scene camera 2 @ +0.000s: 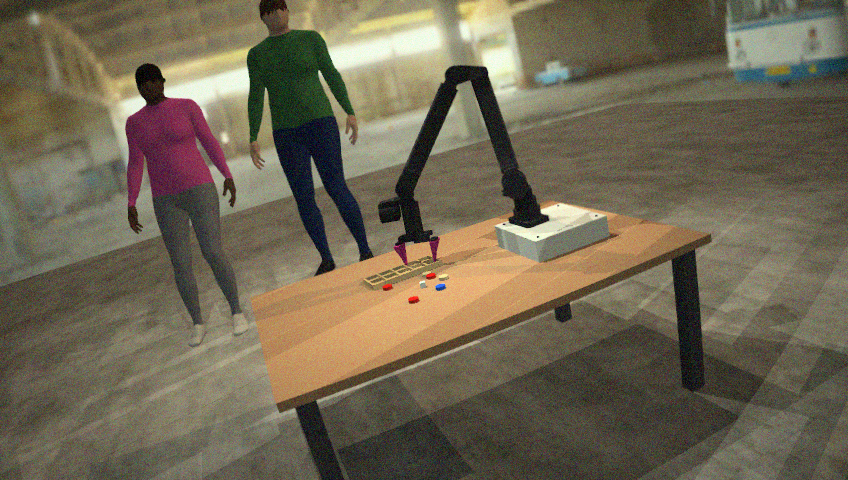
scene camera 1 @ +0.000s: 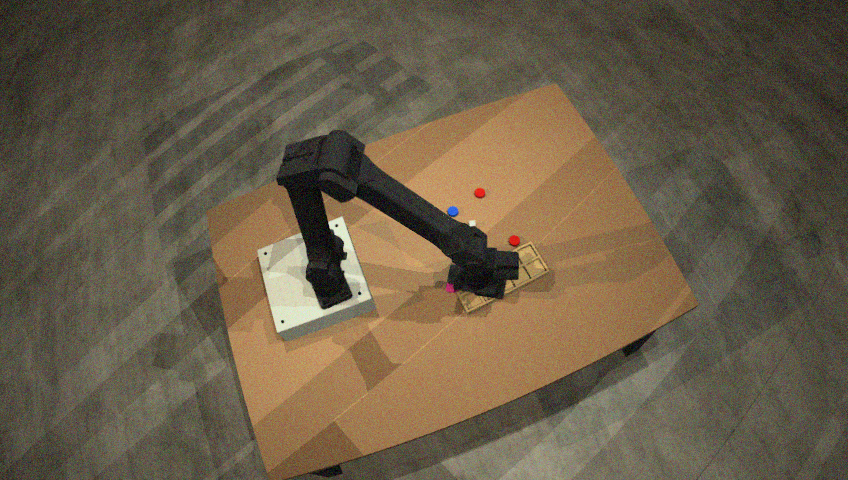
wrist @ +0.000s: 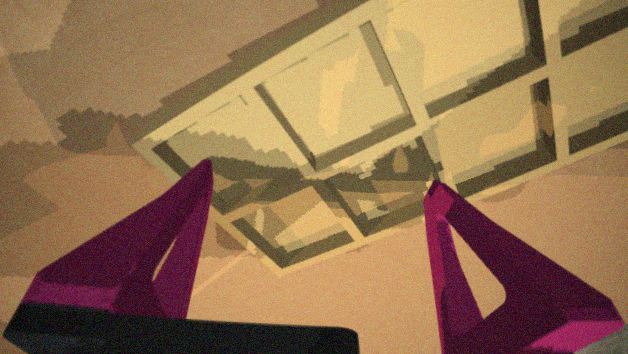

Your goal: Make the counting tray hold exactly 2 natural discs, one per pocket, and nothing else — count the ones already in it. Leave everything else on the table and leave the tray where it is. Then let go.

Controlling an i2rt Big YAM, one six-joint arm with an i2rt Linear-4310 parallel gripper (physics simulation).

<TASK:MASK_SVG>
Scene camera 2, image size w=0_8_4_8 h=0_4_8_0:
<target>my gripper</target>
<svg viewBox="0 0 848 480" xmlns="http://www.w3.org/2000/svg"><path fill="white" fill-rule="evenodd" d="M421 216L412 218L412 221L409 221L409 218L403 219L406 234L398 237L398 242L394 246L394 250L402 258L405 265L408 265L405 242L414 241L414 244L429 242L434 262L436 262L440 237L436 236L430 239L430 235L433 232L432 230L423 231Z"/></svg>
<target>wooden counting tray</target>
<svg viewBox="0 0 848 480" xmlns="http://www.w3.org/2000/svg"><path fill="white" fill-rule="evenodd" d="M443 263L438 258L434 262L433 256L427 255L408 262L408 265L402 264L363 278L365 285L375 291L383 288L384 285L394 284L443 266Z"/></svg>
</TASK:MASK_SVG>
